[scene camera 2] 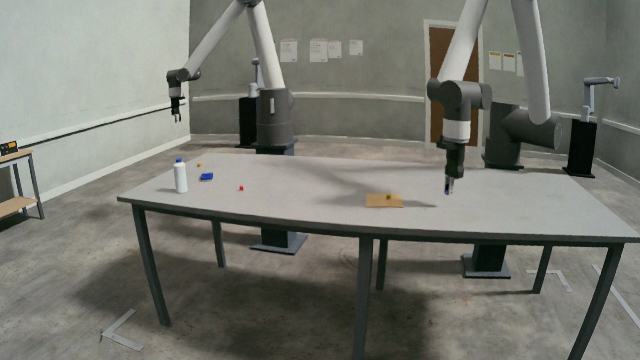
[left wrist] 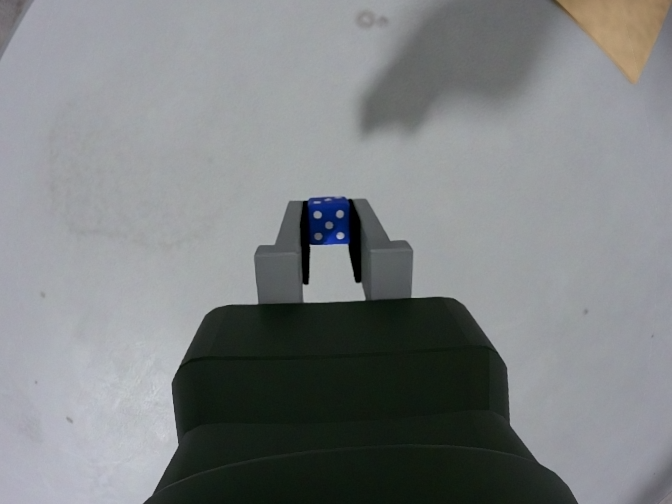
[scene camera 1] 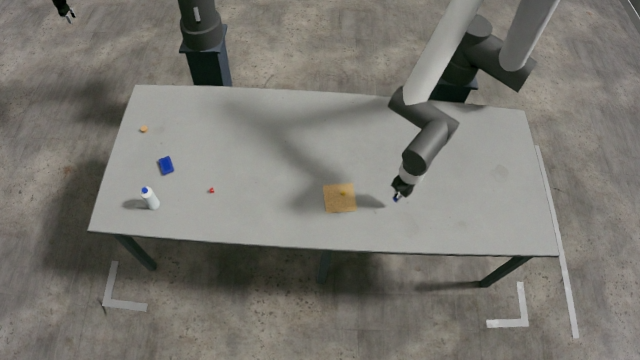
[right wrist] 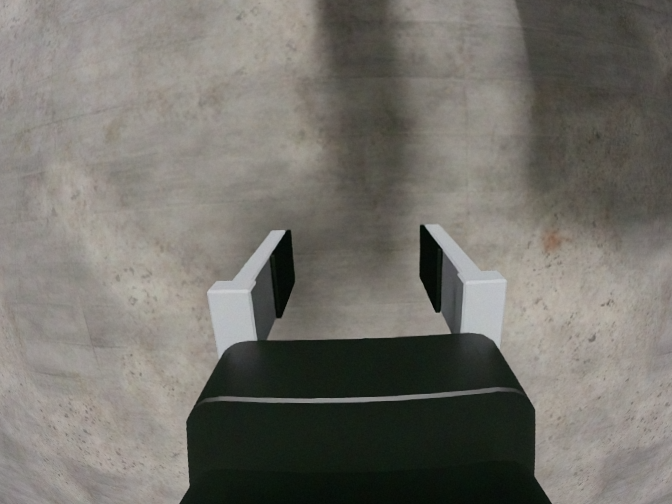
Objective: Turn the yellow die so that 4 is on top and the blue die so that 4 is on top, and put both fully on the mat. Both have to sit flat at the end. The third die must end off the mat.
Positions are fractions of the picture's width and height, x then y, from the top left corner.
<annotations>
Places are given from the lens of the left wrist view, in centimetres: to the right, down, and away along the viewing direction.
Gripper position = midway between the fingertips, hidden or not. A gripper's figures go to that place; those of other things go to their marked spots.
my left gripper (left wrist: 0.49,0.45): 0, -1, 17
blue die (left wrist: 0.49,0.43): 0, -1, 15
</annotations>
